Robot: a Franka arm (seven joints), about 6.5 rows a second.
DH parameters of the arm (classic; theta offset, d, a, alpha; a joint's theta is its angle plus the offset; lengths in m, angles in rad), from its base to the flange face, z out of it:
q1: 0 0.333 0 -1.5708
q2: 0 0 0 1.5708
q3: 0 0.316 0.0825 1.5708
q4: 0 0 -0.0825 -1.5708
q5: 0 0.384 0 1.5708
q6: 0 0 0.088 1.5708
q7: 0 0.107 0 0
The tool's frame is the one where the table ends.
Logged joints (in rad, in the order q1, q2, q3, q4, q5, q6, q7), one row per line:
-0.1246 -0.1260 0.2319 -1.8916 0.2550 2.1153 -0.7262
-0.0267 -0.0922 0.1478 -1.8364 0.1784 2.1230 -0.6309
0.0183 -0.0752 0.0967 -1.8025 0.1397 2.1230 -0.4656
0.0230 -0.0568 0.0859 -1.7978 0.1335 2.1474 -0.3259
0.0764 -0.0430 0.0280 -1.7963 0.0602 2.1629 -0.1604
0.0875 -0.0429 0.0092 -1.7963 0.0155 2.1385 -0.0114
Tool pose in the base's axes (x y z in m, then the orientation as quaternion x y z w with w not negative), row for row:
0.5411 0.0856 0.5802 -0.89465 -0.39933 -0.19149 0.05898
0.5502 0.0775 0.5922 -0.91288 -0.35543 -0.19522 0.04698
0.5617 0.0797 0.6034 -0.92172 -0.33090 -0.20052 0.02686
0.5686 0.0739 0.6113 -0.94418 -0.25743 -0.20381 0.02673
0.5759 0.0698 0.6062 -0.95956 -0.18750 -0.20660 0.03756
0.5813 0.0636 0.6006 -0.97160 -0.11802 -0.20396 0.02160
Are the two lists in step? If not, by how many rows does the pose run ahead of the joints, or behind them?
The pose runs 1 row behind the joints: the pose in row i belongs to the joints in row i - 1.
